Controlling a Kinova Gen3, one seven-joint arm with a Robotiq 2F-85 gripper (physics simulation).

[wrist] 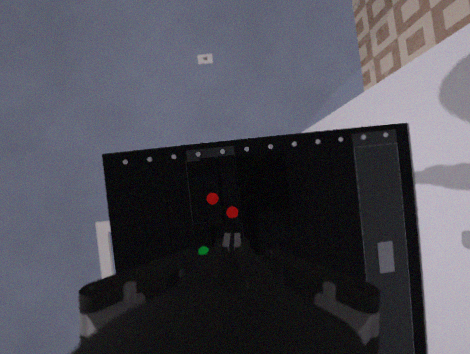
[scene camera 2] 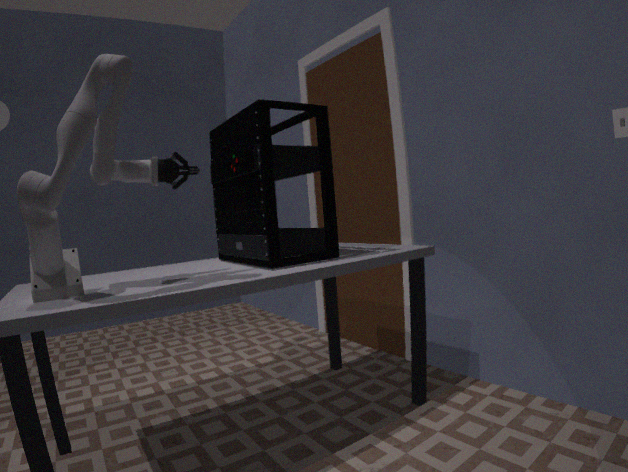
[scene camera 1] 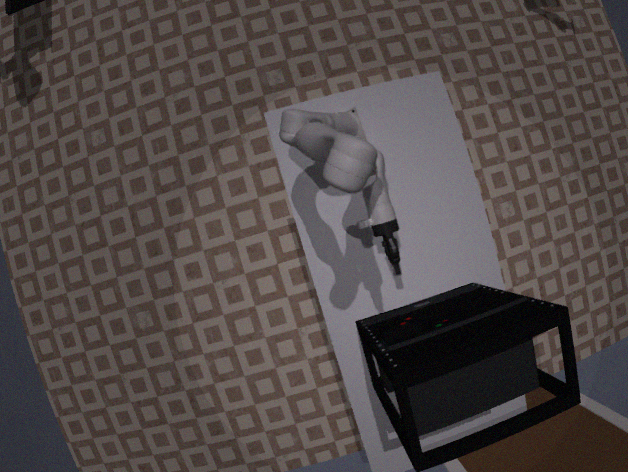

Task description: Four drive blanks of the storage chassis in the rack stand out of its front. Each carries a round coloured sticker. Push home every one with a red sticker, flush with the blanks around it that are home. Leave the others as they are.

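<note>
The storage chassis [wrist: 192, 155] sits in the upper part of the rack [scene camera 1: 569, 350] [scene camera 2: 326, 177] [wrist: 412, 250]. In the wrist view one red sticker [wrist: 212, 198] [scene camera 1: 408, 318] and another red sticker [wrist: 232, 212] [scene camera 1: 403, 323] lie side by side. Their dark blanks seem to stand out past the chassis ear. A green sticker [wrist: 203, 250] [scene camera 1: 439, 325] [scene camera 2: 234, 156] is lower in the wrist view. A further red sticker [scene camera 1: 445, 320] is beside the green one; it does not show in the wrist view. Its blank's depth cannot be told. My gripper [scene camera 1: 398, 274] [scene camera 2: 196, 170] [wrist: 232, 243] is shut and empty, apart from the rack front.
The rack stands on the white table [scene camera 1: 431, 152] [scene camera 2: 152, 276]. A grey unit [scene camera 2: 246, 246] [wrist: 382, 200] with a light label fills its bottom. The rack's posts and rows of light screws frame its front. A brown door [scene camera 2: 350, 177] is behind the rack.
</note>
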